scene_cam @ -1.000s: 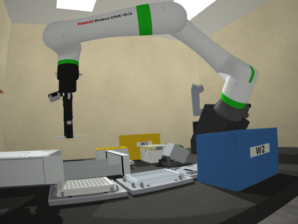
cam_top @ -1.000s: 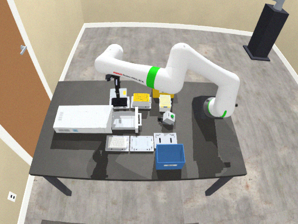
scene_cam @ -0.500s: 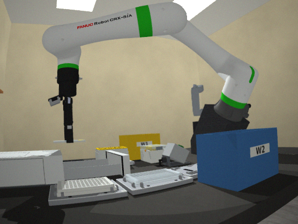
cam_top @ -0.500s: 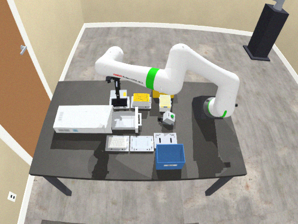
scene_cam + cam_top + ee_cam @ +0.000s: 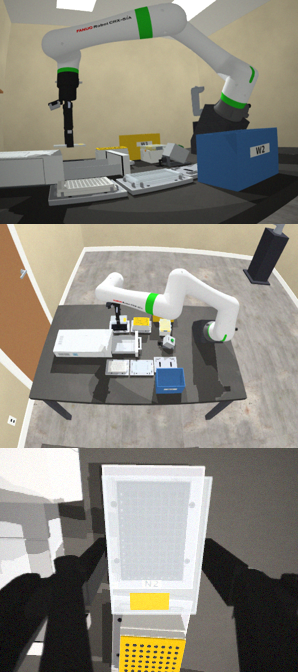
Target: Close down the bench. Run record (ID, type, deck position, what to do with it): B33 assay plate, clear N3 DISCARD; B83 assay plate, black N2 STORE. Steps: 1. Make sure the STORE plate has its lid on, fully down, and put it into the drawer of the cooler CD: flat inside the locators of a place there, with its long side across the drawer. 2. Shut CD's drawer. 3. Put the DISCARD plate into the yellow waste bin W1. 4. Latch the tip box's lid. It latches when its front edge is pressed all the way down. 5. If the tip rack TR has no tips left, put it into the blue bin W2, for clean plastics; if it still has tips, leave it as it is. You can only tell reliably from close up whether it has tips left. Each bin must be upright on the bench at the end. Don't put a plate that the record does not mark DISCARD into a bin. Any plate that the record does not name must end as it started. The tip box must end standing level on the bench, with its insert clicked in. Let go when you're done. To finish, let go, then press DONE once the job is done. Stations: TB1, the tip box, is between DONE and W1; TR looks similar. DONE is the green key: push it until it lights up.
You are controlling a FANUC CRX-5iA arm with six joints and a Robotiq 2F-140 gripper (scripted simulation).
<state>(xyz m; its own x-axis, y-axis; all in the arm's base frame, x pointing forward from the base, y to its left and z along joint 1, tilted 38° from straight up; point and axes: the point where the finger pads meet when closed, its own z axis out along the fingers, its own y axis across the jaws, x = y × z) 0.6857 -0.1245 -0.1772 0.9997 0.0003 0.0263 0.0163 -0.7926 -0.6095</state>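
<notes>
My hand is 90 mm above the black assay plate. Round my hand: white deck nest (110 mm below); then tip rack TR (190 mm behind, 60 mm below); then translucent plate lid (20 mm below).
</notes>
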